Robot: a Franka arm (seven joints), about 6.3 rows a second.
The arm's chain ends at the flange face. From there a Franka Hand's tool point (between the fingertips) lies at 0.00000 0.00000 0.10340 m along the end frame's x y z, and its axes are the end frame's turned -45 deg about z.
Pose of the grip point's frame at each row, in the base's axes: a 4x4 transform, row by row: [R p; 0 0 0 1], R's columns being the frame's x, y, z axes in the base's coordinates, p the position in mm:
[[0.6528 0.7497 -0.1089 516.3], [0.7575 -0.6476 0.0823 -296.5], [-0.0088 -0.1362 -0.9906 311.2], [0 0 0 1]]
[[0.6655 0.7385 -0.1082 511.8], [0.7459 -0.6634 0.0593 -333.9], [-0.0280 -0.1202 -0.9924 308.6], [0 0 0 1]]
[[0.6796 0.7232 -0.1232 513.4], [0.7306 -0.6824 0.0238 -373.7], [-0.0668 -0.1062 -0.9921 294.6], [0 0 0 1]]
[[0.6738 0.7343 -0.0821 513.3], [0.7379 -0.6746 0.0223 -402.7], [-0.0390 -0.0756 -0.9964 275.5], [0 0 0 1]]
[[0.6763 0.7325 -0.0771 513.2], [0.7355 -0.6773 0.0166 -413.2], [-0.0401 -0.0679 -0.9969 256.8], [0 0 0 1]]
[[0.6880 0.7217 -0.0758 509.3], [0.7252 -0.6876 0.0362 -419.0], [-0.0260 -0.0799 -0.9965 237.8], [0 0 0 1]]
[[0.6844 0.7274 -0.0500 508.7], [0.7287 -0.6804 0.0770 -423.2], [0.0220 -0.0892 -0.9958 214.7], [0 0 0 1]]
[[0.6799 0.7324 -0.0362 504.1], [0.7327 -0.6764 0.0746 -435.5], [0.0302 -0.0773 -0.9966 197.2], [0 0 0 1]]
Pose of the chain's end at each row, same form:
[[0.9917 0.0685 -0.1089 527.6], [0.0777 -0.9936 0.0823 -305.0], [-0.1025 -0.0901 -0.9906 413.6], [0 0 0 1]]
[[0.9928 0.0516 -0.1082 523.0], [0.0583 -0.9965 0.0593 -340.0], [-0.1048 -0.0652 -0.9924 411.2], [0 0 0 1]]
[[0.9919 0.0308 -0.1232 526.1], [0.0341 -0.9991 0.0238 -376.2], [-0.1223 -0.0279 -0.9921 397.2], [0 0 0 1]]
[[0.9957 0.0428 -0.0821 521.8], [0.0448 -0.9988 0.0223 -405.0], [-0.0810 -0.0259 -0.9964 378.5], [0 0 0 1]]
[[0.9962 0.0397 -0.0771 521.2], [0.0412 -0.9990 0.0166 -414.9], [-0.0764 -0.0197 -0.9969 359.9], [0 0 0 1]]
[[0.9968 0.0238 -0.0758 517.1], [0.0266 -0.9990 0.0362 -422.7], [-0.0749 -0.0381 -0.9965 340.8], [0 0 0 1]]
[[0.9983 0.0304 -0.0500 513.9], [0.0342 -0.9964 0.0770 -431.2], [-0.0475 -0.0786 -0.9958 317.7], [0 0 0 1]]
[[0.9986 0.0371 -0.0362 507.8], [0.0398 -0.9964 0.0746 -443.2], [-0.0333 -0.0760 -0.9966 300.2], [0 0 0 1]]

